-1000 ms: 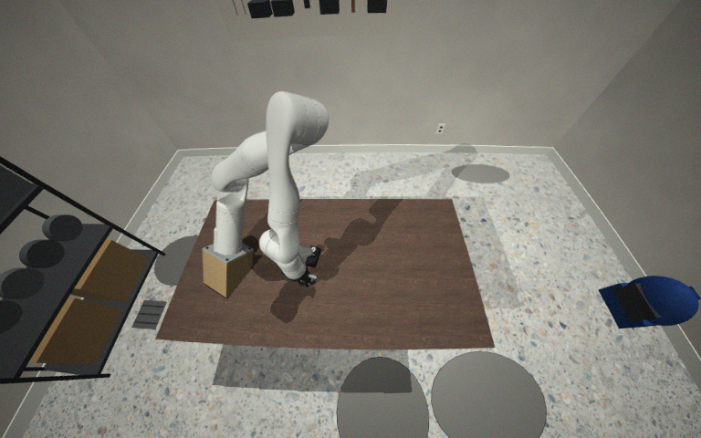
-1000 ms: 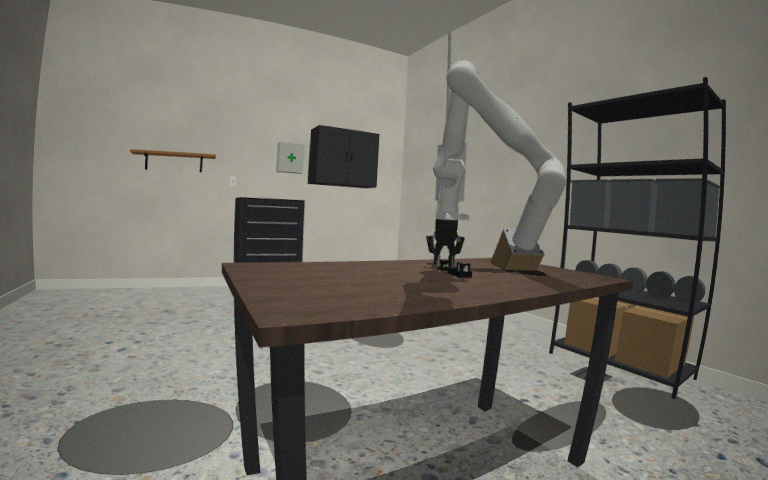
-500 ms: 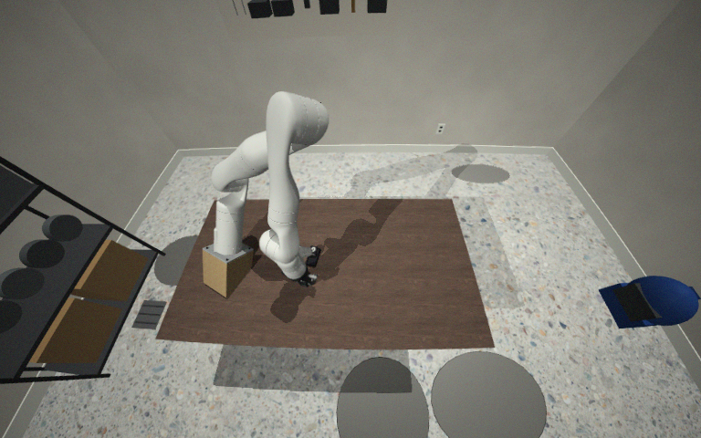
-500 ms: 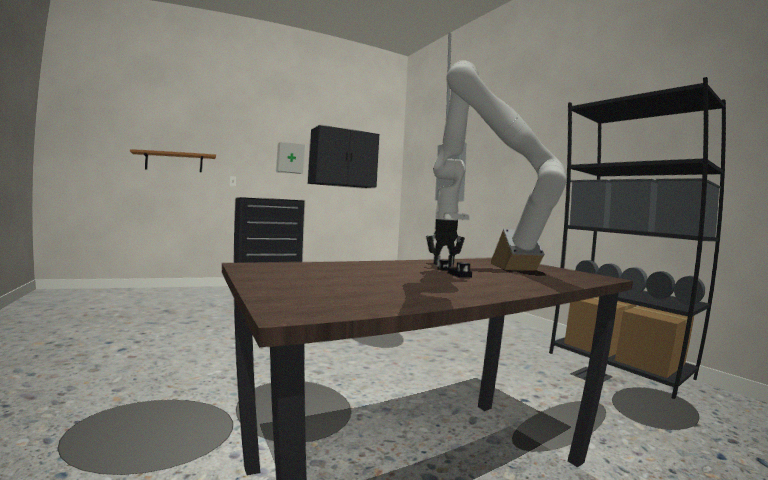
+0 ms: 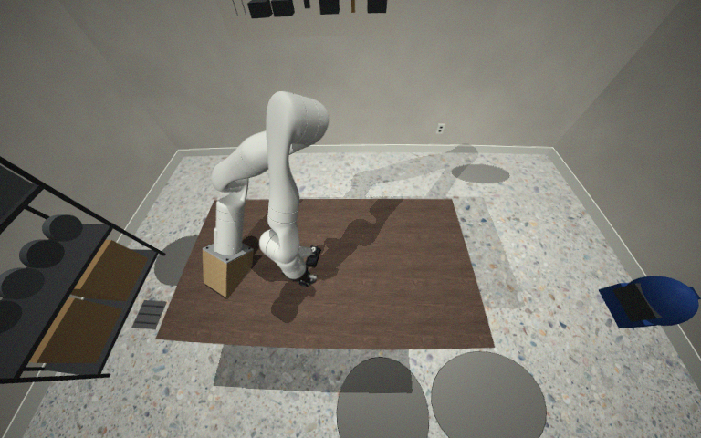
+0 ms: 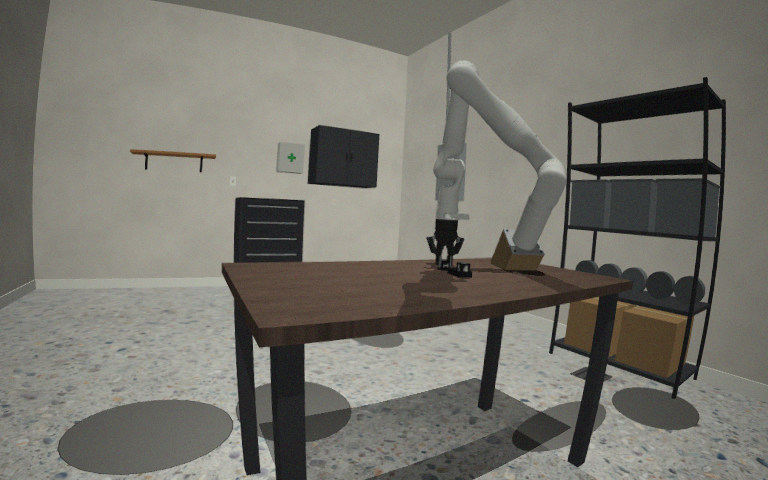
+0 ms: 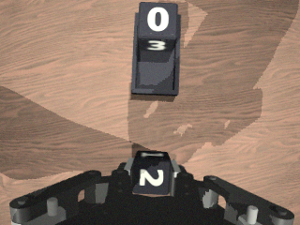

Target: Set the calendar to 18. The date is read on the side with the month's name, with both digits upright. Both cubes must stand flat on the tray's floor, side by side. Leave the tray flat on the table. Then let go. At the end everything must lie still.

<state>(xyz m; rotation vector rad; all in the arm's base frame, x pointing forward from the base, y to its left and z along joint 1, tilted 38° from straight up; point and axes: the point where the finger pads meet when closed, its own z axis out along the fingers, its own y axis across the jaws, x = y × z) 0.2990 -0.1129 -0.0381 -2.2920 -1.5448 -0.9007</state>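
The black calendar tray is 110 mm to the left of my hand, 30 mm ahead of it and 20 mm below it.
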